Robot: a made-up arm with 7 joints. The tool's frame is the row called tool. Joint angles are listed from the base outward. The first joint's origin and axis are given. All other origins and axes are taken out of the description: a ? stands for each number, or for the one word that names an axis. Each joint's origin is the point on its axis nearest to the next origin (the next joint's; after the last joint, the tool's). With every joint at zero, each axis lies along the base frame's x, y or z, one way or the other. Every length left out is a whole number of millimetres.
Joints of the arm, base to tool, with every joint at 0 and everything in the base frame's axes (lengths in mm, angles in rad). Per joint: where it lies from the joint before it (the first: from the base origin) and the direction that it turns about. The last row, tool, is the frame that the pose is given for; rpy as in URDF.
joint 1: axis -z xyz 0 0 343
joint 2: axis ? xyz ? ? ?
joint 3: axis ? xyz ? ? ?
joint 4: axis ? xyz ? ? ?
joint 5: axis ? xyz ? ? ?
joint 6: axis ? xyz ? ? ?
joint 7: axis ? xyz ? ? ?
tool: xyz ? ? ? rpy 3.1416 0 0
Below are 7 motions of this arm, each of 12 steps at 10 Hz.
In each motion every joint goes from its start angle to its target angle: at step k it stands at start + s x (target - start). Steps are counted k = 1, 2, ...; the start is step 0. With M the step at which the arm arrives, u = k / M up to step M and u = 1 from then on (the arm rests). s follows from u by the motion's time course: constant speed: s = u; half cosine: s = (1 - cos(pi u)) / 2; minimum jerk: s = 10 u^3 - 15 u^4 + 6 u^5.
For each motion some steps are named. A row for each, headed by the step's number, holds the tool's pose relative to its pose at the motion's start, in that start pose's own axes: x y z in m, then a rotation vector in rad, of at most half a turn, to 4 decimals.
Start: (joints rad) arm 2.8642 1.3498 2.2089 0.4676 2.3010 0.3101 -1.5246
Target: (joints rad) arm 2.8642 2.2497 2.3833 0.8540 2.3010 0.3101 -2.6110
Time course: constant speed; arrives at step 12
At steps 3, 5, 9, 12:
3: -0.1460 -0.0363 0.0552 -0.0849 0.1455 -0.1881
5: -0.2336 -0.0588 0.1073 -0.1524 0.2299 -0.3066
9: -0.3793 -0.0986 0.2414 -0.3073 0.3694 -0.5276
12: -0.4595 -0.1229 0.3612 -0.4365 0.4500 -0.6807

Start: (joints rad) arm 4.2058 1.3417 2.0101 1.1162 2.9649 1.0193 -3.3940
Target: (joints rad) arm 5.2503 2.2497 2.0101 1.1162 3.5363 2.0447 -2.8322
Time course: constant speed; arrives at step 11
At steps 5, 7, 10, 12:
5: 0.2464 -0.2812 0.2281 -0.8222 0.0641 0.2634
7: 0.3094 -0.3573 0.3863 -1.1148 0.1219 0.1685
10: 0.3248 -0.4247 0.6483 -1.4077 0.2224 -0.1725
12: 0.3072 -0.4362 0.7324 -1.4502 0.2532 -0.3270

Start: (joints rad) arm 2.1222 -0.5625 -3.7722 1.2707 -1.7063 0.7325 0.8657
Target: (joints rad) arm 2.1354 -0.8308 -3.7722 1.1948 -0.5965 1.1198 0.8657
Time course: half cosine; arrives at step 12
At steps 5, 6, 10, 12:
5: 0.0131 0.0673 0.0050 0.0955 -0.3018 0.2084
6: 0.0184 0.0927 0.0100 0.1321 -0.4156 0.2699
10: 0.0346 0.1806 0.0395 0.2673 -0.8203 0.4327
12: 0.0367 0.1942 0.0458 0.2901 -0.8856 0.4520

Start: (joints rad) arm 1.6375 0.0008 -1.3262 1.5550 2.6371 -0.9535 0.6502
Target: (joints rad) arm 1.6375 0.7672 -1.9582 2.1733 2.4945 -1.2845 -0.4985
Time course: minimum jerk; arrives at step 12
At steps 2, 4, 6, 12:
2: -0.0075 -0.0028 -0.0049 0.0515 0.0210 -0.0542
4: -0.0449 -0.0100 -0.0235 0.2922 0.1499 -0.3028
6: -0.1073 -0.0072 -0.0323 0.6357 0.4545 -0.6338
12: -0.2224 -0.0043 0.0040 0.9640 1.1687 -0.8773

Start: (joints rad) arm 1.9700 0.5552 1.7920 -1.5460 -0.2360 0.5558 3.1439
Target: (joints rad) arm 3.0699 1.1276 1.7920 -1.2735 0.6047 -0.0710 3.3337
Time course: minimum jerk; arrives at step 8
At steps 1, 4, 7, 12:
1: -0.0067 0.0092 0.0001 0.0089 0.0046 0.0119
4: -0.2135 0.2752 0.1299 0.3740 0.1015 0.3527
7: -0.3390 0.4424 0.4798 0.9122 0.1010 0.5593
12: -0.3402 0.4453 0.4940 0.9323 0.0993 0.5620

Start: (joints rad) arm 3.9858 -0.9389 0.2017 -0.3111 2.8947 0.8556 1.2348
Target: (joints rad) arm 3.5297 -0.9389 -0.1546 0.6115 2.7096 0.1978 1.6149
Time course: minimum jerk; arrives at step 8
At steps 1, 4, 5, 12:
1: -0.0088 0.0017 0.0030 0.0173 0.0231 0.0081
4: -0.2179 0.0318 0.1640 0.5740 0.6748 0.0923
5: -0.2615 0.0355 0.2652 0.8467 0.9261 0.0119
12: -0.2626 0.0336 0.3839 1.1744 1.1591 -0.2004

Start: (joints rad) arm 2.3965 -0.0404 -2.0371 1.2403 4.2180 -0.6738 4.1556
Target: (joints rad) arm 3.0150 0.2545 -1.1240 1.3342 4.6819 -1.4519 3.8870
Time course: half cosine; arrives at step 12
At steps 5, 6, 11, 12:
5: 0.2384 -0.1380 0.0031 -0.4732 -0.7413 -0.0943
6: 0.3086 -0.1876 0.0436 -0.6391 -1.0020 -0.1340
11: 0.4427 -0.3308 0.3063 -1.2659 -1.9709 -0.2577
12: 0.4433 -0.3341 0.3170 -1.2887 -2.0045 -0.2600

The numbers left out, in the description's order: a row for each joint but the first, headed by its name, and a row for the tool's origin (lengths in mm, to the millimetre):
joint 2: axis +y, xyz 0 -9 0
joint 3: axis -z, xyz 0 0 485
joint 4: axis +y, xyz 0 -16 0
joint 5: axis -z, xyz 0 0 266
joint 6: axis +y, xyz 0 0 0
joint 7: axis -z, xyz 0 0 103
tool: xyz 0 0 0

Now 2 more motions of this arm.
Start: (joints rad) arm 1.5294 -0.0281 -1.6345 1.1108 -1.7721 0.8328 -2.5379
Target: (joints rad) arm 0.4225 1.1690 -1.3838 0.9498 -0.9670 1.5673 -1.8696
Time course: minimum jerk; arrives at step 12
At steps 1, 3, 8, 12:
1: 0.0015 0.0004 0.0020 0.0055 0.0025 0.0020
3: 0.0307 -0.0011 0.0407 0.1098 0.0455 0.0374
8: 0.0401 -0.3637 0.1316 0.7160 0.2544 0.0619
12: -0.0807 -0.4996 0.0949 0.8964 0.3325 -0.0183

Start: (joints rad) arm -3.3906 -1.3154 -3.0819 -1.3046 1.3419 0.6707 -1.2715
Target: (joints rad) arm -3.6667 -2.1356 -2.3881 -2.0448 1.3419 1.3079 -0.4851
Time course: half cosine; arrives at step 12
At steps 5, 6, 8, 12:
5: 0.0505 -0.0211 0.1921 -0.0740 -0.1146 0.2507
6: 0.0546 -0.0227 0.2642 -0.1174 -0.1687 0.3168
8: 0.0415 -0.0128 0.4020 -0.2270 -0.2980 0.4195
12: 0.0028 0.0162 0.5278 -0.3743 -0.4606 0.4974

